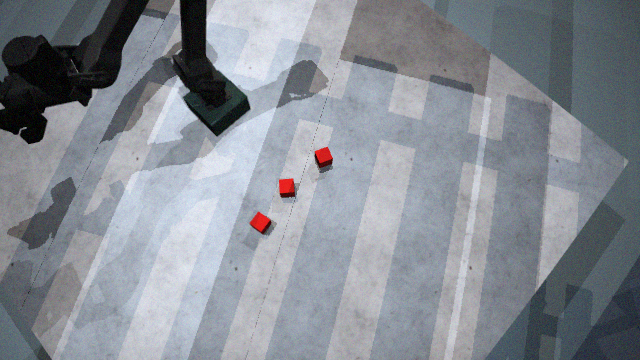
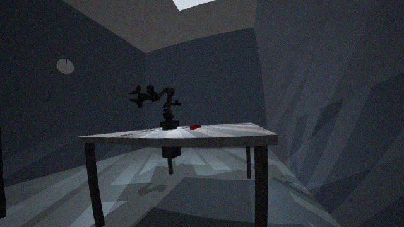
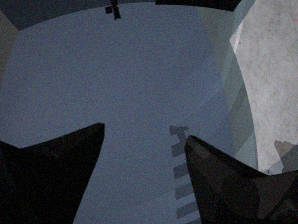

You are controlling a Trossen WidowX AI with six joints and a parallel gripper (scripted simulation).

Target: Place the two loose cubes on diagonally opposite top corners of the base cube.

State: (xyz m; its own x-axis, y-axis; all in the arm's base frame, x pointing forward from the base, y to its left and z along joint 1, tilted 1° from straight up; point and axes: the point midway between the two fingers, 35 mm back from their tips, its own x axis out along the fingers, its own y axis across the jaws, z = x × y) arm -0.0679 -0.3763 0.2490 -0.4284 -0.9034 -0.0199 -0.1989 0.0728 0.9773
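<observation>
The red cube lies 420 mm to the left of my gripper tip, 370 mm ahead of it and 290 mm below it.
</observation>
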